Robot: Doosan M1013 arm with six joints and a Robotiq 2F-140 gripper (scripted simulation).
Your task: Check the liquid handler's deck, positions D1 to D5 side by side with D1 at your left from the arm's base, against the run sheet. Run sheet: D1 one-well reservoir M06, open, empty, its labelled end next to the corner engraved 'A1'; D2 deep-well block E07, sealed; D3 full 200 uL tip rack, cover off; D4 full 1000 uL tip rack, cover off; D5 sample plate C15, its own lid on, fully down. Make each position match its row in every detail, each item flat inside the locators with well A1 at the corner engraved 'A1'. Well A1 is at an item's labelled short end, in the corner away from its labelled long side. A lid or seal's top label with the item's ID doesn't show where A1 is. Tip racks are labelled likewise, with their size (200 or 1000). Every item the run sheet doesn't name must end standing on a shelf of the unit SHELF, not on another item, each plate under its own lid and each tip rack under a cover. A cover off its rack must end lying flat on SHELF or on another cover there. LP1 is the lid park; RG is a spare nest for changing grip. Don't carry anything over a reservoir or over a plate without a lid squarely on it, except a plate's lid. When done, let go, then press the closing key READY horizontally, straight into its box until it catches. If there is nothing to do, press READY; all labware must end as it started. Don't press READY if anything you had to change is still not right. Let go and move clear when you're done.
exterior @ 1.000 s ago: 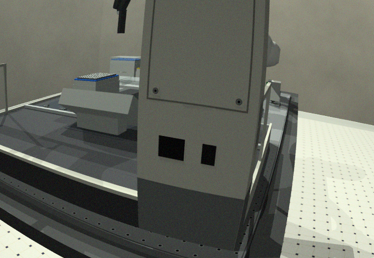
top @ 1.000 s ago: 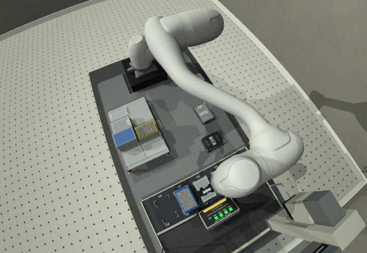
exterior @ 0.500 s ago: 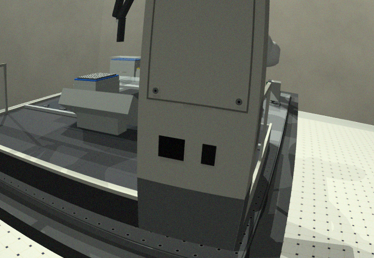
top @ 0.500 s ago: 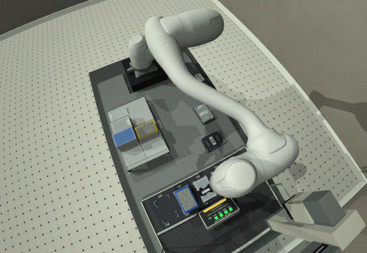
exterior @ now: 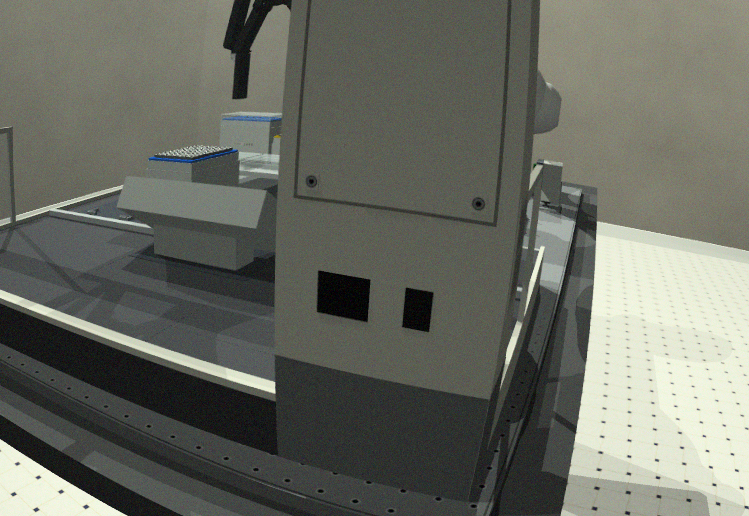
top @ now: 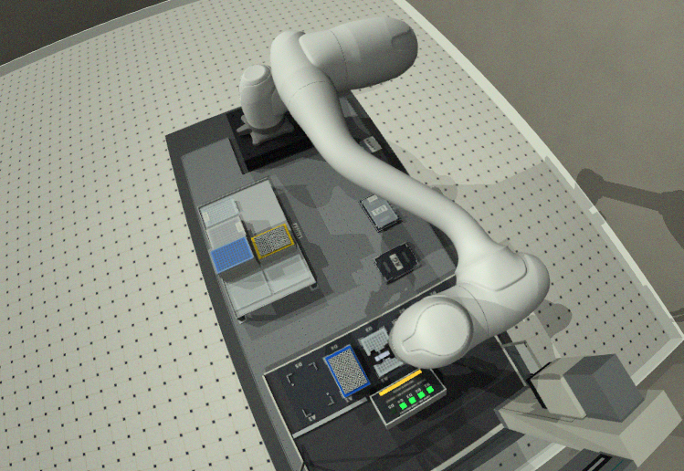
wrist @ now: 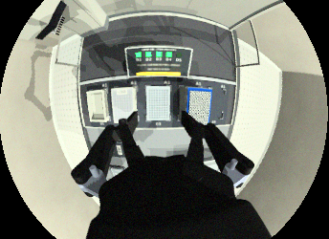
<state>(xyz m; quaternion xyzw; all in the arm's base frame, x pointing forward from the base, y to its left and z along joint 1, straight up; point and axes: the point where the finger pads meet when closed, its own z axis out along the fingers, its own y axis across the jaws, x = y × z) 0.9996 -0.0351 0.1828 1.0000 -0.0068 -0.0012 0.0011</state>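
My hand is 19 cm above the white well plate. Also, from my hand: one-well reservoir 25 cm to the left, 19 cm below; sealed deep-well block 12 cm to the left, 18 cm below; blue-rimmed tip rack 1 cm ahead, 12 cm to the right, 13 cm below.
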